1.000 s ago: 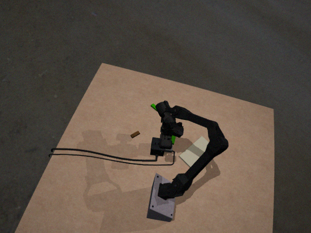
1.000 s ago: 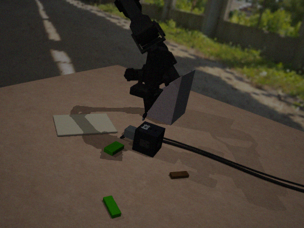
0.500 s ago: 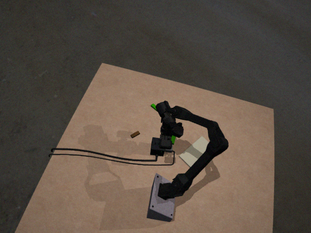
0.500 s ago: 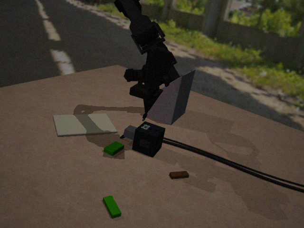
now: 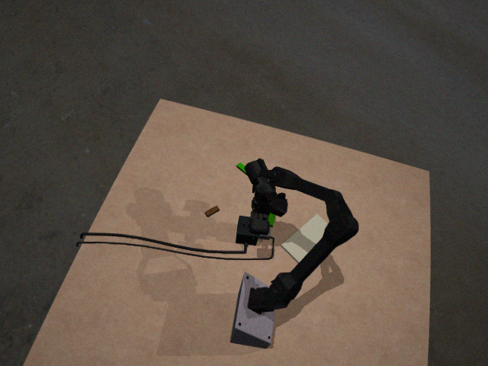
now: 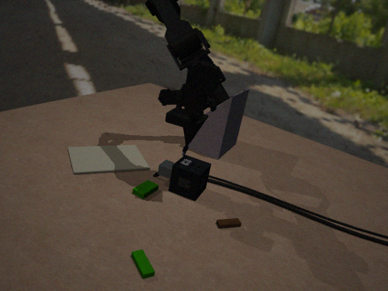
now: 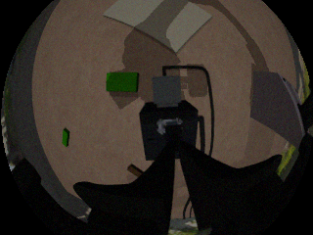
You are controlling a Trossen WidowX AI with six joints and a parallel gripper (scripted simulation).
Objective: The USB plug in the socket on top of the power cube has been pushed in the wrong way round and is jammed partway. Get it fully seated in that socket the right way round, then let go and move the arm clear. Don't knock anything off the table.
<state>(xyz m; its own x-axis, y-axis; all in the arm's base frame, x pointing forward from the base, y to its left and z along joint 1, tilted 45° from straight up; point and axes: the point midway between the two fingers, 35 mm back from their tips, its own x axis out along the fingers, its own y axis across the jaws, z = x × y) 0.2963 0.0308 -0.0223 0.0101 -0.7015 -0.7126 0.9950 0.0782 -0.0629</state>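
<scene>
The USB socket lies 60 mm below my gripper tip. Also, from my gripper tip: dark USB plug 20 mm below; then brown block 70 mm ahead, 170 mm to the left, 130 mm below; then pale flat card 20 mm ahead, 230 mm to the right, 130 mm below.
</scene>
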